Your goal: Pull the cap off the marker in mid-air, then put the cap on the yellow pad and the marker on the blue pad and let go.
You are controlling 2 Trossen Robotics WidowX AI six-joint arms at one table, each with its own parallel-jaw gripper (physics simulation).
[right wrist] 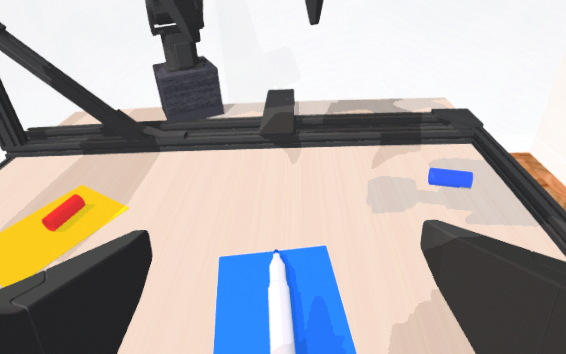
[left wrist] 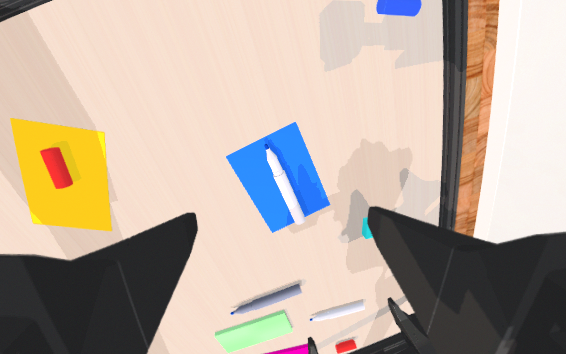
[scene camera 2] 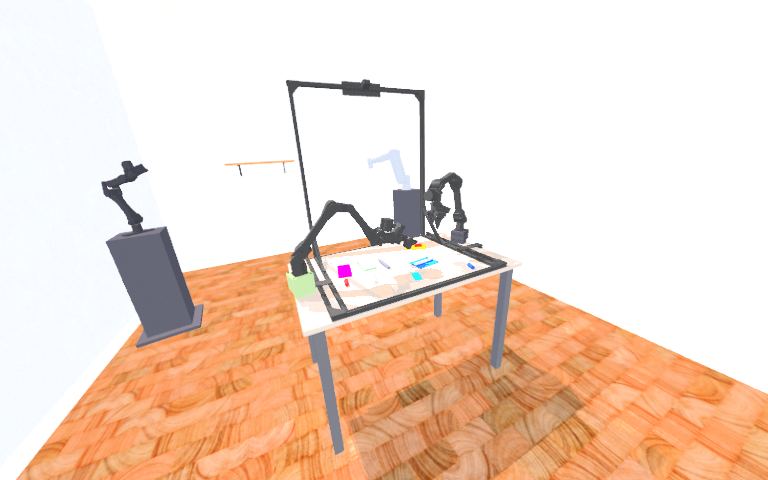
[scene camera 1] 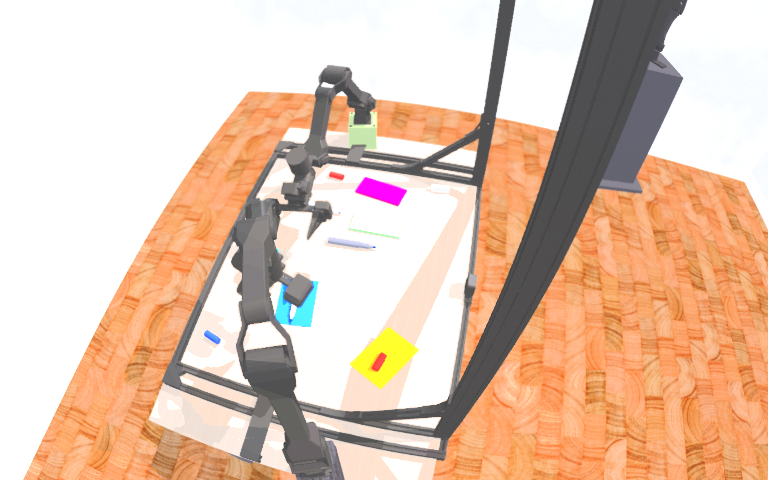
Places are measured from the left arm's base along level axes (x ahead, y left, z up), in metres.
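Where they show: left gripper, fingertip midpoint: (right wrist: 250, 34) (left wrist: 283, 218) (scene camera 2: 434, 228) (scene camera 1: 276, 288); right gripper, fingertip midpoint: (right wrist: 287, 239) (left wrist: 351, 320) (scene camera 1: 290, 238); left arm's base, link origin: (right wrist: 183, 65) (scene camera 2: 459, 229) (scene camera 1: 315, 463); right arm's base, link origin: (scene camera 2: 299, 273) (scene camera 1: 362, 119).
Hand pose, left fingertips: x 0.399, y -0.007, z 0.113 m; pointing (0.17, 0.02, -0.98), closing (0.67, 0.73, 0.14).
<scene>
Things, the pixels of their centre, and the offset from my left fingertips.
- yellow pad, body centre: (right wrist: 50, 229) (left wrist: 65, 181) (scene camera 1: 384, 357) 0.138 m back, 0.219 m right, 0.200 m down
- white marker with a bare blue tip, body centre: (right wrist: 280, 311) (left wrist: 284, 185) (scene camera 1: 295, 299) 0.081 m ahead, 0.026 m right, 0.192 m down
- blue pad, body centre: (right wrist: 280, 316) (left wrist: 282, 182) (scene camera 1: 296, 301) (scene camera 2: 424, 262) 0.080 m ahead, 0.027 m right, 0.200 m down
- grey-blue pen, body centre: (left wrist: 265, 301) (scene camera 1: 351, 243) 0.232 m ahead, 0.219 m right, 0.191 m down
- thin white pen, body centre: (left wrist: 336, 312) 0.396 m ahead, 0.161 m right, 0.193 m down
- green block, body centre: (left wrist: 254, 332) (scene camera 1: 376, 224) (scene camera 2: 366, 264) 0.289 m ahead, 0.308 m right, 0.197 m down
- magenta pad, body centre: (scene camera 1: 381, 191) (scene camera 2: 344, 270) 0.424 m ahead, 0.357 m right, 0.197 m down
- blue cap, body centre: (right wrist: 449, 178) (left wrist: 398, 6) (scene camera 1: 212, 337) 0.010 m ahead, 0.231 m left, 0.190 m down
A red cap (scene camera 1: 378, 361) (left wrist: 56, 168) (right wrist: 63, 212) lies on the yellow pad (scene camera 1: 399, 348) (left wrist: 90, 200) (right wrist: 20, 250). A white marker with a bare blue tip (scene camera 1: 292, 312) (left wrist: 287, 192) (right wrist: 280, 305) lies on the blue pad (scene camera 1: 305, 318) (left wrist: 250, 175) (right wrist: 240, 300), its rear end at the pad's edge in the left wrist view. My left gripper (left wrist: 283, 218) is open and empty, above the blue pad and apart from the marker. My right gripper (right wrist: 287, 239) is open and empty, raised and back from the marker. Scene camera 1 hides part of both grippers.
A grey-blue pen (scene camera 1: 351, 243) (left wrist: 267, 298), a thin white pen (left wrist: 339, 310), a green block (left wrist: 255, 331), a magenta pad (scene camera 1: 381, 191) and another red cap (scene camera 1: 336, 176) lie farther up in scene camera 1. A blue cap (scene camera 1: 211, 337) (right wrist: 450, 178) lies near the dark frame.
</scene>
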